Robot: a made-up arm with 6 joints.
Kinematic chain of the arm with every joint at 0, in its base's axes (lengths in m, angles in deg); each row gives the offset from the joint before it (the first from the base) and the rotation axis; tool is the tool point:
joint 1: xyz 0 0 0.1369 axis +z
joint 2: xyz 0 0.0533 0 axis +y
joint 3: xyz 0 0 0.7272 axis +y
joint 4: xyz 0 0 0.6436 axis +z
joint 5: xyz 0 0 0 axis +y
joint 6: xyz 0 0 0.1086 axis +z
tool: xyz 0 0 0
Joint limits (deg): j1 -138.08..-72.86 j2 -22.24..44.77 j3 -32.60..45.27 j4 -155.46..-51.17 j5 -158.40..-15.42 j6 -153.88..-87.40
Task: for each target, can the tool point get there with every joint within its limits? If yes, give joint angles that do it. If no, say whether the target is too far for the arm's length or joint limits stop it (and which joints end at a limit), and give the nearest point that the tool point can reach.
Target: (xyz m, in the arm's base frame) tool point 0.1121 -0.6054 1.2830
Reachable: yes | joints -91.98 24.29 7.36 -92.52 -132.76 -123.93
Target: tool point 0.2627 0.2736 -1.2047
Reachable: no: joint limits stop it (at a limit: joint 1, joint 2, joint 3, joint 4) | nearest point 0.4071 -1.0162 0.5734 | short by 2.201 m
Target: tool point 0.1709 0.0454 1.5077
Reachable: yes | joints -103.70 -6.57 3.15 -110.09 -88.04 -148.36
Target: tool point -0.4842 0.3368 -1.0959
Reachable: no: joint limits stop it (at a limit: joint 1, joint 2, joint 3, joint 4) | nearest point -0.7513 -0.7943 0.5743 | short by 2.035 m
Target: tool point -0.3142 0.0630 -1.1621
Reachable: no: joint limits stop it (at a limit: joint 1, joint 2, joint 3, joint 4) | nearest point -0.7557 -0.8014 0.5693 | short by 1.985 m
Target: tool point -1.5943 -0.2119 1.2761
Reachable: no: too far | nearest point -0.7802 -0.7883 1.1076 | short by 1.012 m
